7 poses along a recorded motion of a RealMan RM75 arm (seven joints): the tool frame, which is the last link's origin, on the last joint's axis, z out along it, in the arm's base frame.
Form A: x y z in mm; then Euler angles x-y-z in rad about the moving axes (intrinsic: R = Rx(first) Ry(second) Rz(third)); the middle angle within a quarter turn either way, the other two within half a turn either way.
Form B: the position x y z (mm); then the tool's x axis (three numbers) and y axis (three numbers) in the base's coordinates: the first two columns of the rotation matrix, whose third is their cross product. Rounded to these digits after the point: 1 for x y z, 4 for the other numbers.
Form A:
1: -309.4 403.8 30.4 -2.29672 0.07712 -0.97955
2: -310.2 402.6 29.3 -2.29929 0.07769 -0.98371
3: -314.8 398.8 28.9 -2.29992 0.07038 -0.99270
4: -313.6 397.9 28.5 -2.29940 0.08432 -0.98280
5: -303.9 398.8 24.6 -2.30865 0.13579 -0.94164
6: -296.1 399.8 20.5 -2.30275 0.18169 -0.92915
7: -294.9 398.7 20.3 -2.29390 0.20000 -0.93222
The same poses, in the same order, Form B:
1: -309.4 403.8 30.4 0.5557 0.5190 0.6494 0.8278 -0.4179 -0.3744
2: -310.2 402.6 29.3 0.5523 0.5222 0.6499 0.8300 -0.4170 -0.3703
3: -314.8 398.8 28.9 0.5451 0.5293 0.6502 0.8354 -0.4080 -0.3683
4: -313.6 397.9 28.5 0.5527 0.5191 0.6519 0.8291 -0.4216 -0.3672
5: -303.9 398.8 24.6 0.5830 0.4850 0.6518 0.8011 -0.4768 -0.3618
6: -296.1 399.8 20.5 0.5887 0.4550 0.6682 0.7879 -0.5077 -0.3485
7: -294.9 398.7 20.3 0.5842 0.4425 0.6804 0.7869 -0.5140 -0.3413
